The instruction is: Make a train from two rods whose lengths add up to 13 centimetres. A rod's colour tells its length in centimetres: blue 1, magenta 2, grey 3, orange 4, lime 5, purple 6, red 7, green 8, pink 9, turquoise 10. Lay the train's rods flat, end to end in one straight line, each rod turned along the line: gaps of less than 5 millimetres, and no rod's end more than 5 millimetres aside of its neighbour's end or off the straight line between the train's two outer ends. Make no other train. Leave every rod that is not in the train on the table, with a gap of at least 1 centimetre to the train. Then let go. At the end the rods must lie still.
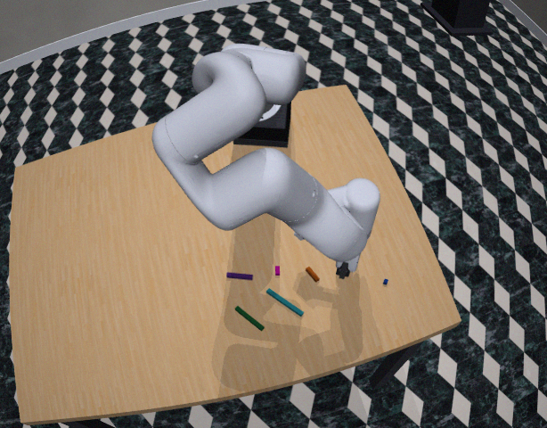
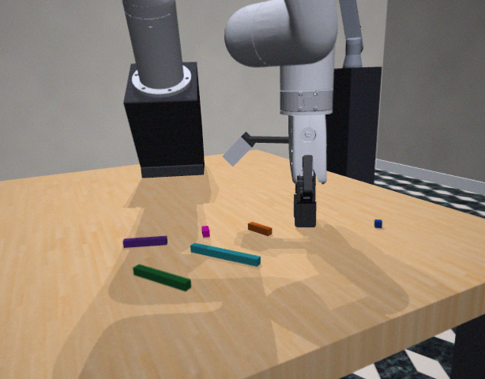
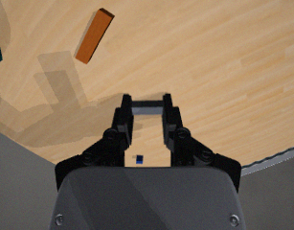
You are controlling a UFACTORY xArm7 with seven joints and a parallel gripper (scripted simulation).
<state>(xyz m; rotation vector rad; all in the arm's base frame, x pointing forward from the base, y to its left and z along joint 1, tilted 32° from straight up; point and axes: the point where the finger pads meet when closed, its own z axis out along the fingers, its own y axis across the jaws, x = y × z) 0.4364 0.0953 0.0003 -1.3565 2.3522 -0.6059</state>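
The grey rod lies 20 mm below my hand. The rest, counted from my hand: blue rod: 70 mm ahead, 80 mm to the left, 20 mm below; orange rod: 10 mm behind, 80 mm to the right, 20 mm below; magenta rod: 40 mm behind, 150 mm to the right, 20 mm below.
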